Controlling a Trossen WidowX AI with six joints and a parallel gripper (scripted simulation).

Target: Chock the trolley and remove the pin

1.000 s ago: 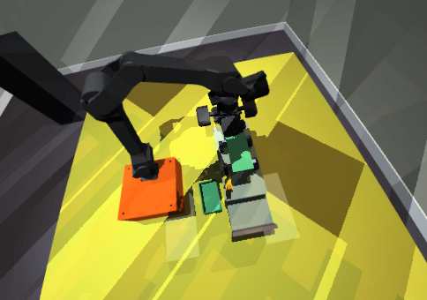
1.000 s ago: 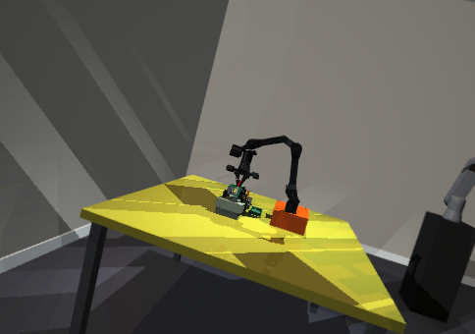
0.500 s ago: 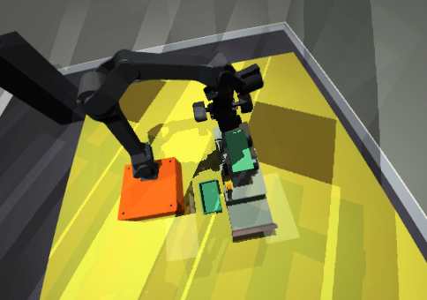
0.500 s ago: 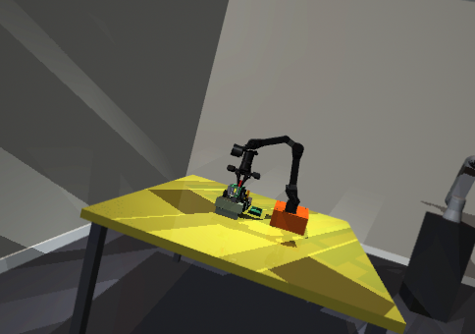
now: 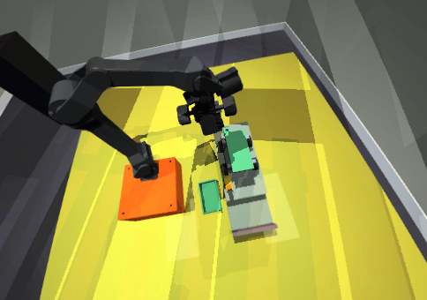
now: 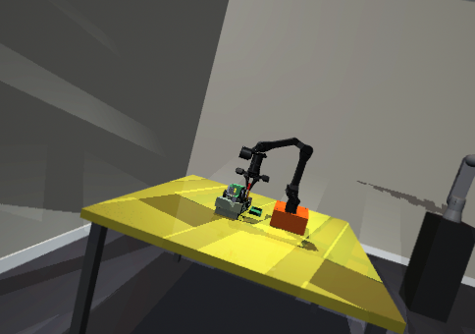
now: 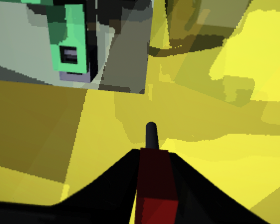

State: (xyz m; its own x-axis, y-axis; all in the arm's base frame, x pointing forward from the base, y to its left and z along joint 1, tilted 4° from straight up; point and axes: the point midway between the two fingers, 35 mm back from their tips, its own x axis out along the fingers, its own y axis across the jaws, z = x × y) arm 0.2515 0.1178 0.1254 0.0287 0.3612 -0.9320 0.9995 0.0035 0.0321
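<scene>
The green tray is 5 cm behind my gripper tip, 24 cm to the right of it and 18 cm below it. From my gripper tip the other things lie so: trolley: 8 cm ahead, 13 cm to the right, 7 cm below; then red-headed stop pin: right at my gripper tip; then yellow chock: 3 cm ahead, 22 cm to the right, 9 cm below.
</scene>
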